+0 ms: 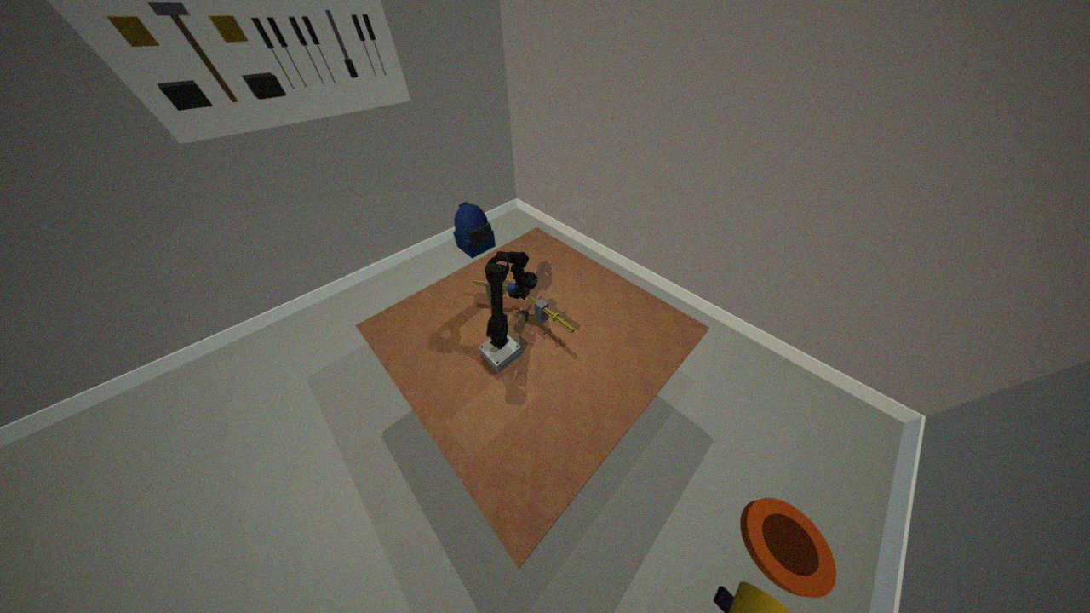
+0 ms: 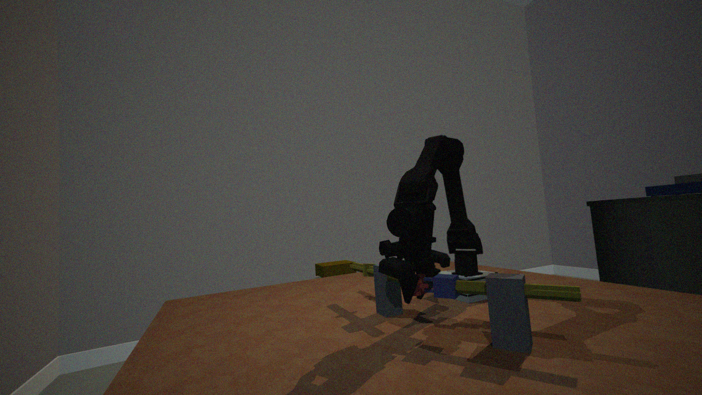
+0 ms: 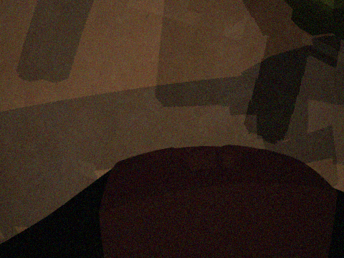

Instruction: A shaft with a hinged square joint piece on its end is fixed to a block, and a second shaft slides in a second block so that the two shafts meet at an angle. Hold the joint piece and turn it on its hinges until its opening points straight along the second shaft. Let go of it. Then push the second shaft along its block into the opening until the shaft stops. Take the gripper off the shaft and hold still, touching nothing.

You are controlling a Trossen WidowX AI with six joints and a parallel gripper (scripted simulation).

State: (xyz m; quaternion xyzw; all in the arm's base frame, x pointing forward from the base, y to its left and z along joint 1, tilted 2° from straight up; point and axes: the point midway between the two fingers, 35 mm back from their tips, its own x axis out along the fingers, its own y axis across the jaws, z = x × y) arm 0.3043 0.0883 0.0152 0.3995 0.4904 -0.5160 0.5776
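The red piece is 10 mm to the left of my gripper tip and 40 mm above it.
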